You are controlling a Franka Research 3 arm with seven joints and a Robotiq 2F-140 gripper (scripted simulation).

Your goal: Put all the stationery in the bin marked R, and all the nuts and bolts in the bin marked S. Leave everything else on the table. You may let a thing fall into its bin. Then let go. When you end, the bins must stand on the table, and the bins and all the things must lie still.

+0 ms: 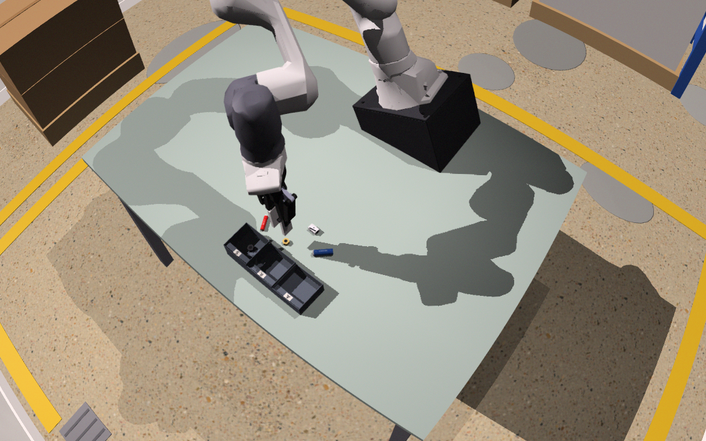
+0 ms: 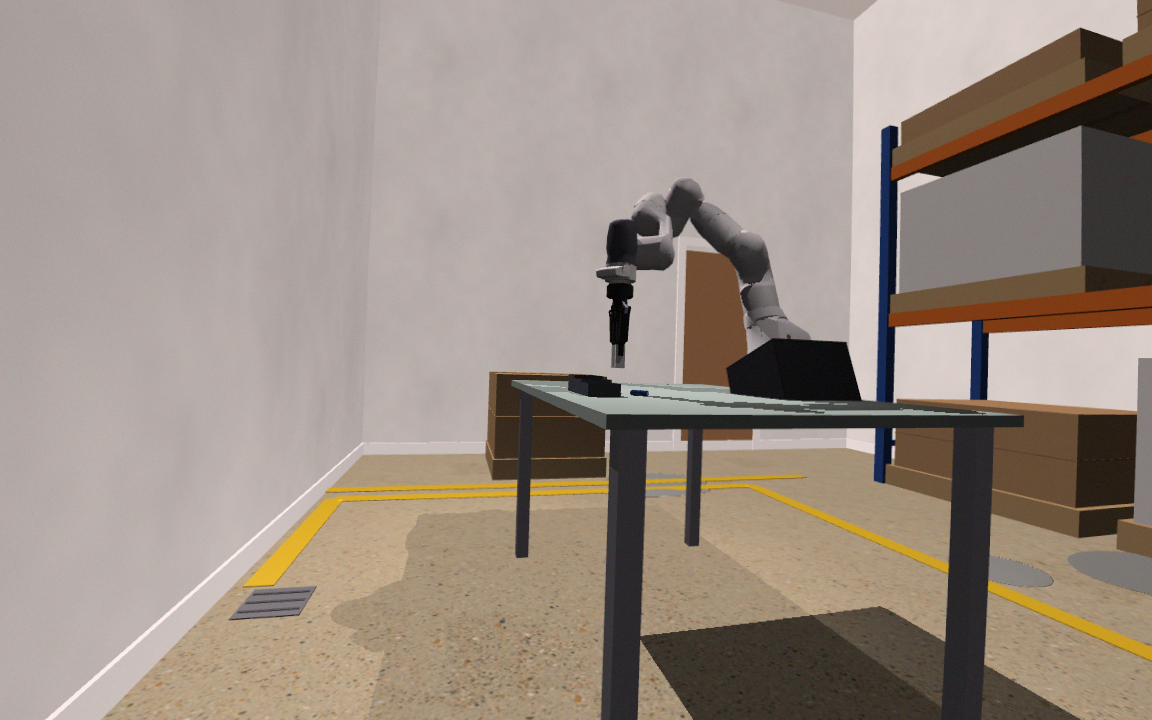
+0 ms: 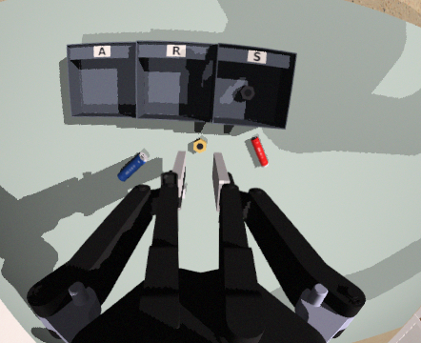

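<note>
My gripper is now 10 cm above the brass nut. From my hand the other things lie so: red cylinder: 1 cm behind, 8 cm to the right, 10 cm below; small white block: 7 cm behind, 3 cm to the left, 10 cm below; blue cylinder: 3 cm behind, 9 cm to the left, 10 cm below.
</note>
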